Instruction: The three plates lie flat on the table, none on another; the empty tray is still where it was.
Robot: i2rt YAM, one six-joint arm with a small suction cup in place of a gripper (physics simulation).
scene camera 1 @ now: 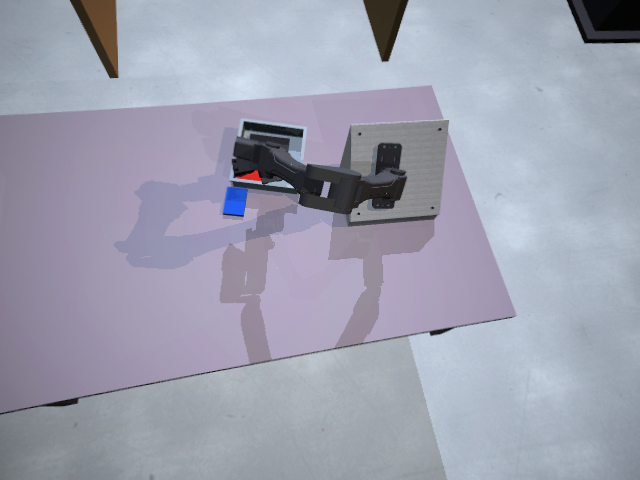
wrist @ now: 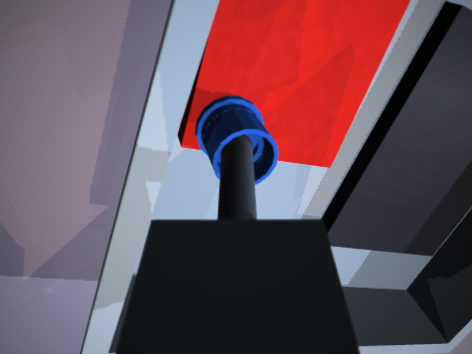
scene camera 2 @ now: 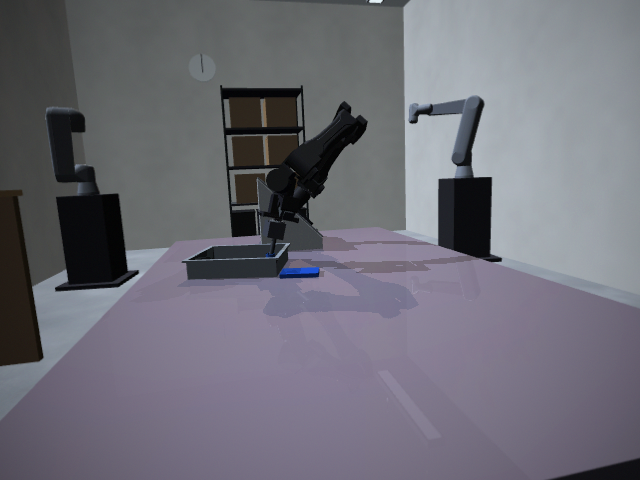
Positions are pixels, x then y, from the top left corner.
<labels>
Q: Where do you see a dark grey plate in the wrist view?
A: At 400,195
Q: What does the suction cup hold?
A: A red plate.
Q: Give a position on a red plate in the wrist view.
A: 307,75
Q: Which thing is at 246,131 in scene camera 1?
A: A grey tray.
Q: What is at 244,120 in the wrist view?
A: The suction cup.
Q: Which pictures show the grey tray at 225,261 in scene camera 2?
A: Scene camera 1, the wrist view and scene camera 2: all of them.
</labels>
